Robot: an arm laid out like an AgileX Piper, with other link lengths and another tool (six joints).
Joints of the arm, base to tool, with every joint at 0 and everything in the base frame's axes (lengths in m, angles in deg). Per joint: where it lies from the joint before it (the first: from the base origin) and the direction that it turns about. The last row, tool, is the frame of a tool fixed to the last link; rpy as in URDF.
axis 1: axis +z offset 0 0 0.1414
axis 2: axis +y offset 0 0 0
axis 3: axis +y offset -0.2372 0 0.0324
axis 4: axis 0.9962 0 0.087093 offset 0.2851 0 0.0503
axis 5: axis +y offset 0 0 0
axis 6: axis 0.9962 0 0.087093 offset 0.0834 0 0.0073
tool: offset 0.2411 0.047 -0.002 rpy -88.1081 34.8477 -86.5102
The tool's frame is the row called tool.
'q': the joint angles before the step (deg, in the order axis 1, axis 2, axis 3, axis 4, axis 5, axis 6). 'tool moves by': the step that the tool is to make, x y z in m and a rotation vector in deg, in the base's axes. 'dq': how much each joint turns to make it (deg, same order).
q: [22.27, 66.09, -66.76, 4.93, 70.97, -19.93]
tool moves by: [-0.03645, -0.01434, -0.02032, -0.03, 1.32, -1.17]
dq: [0.01, -8.93, 10.06, -0.05, 0.00, 1.29]
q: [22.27, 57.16, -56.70, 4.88, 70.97, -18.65]
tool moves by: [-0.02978, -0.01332, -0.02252, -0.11, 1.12, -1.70]
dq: [0.00, -8.07, 9.02, -0.39, -0.01, 1.82]
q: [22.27, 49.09, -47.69, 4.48, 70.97, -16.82]
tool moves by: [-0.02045, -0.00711, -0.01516, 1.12, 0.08, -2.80]
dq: [0.01, -7.85, 7.28, -0.12, 0.00, 3.06]
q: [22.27, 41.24, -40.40, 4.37, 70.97, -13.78]
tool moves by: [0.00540, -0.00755, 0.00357, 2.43, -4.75, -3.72]
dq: [-2.37, -8.89, 5.04, -0.05, -1.56, 1.37]
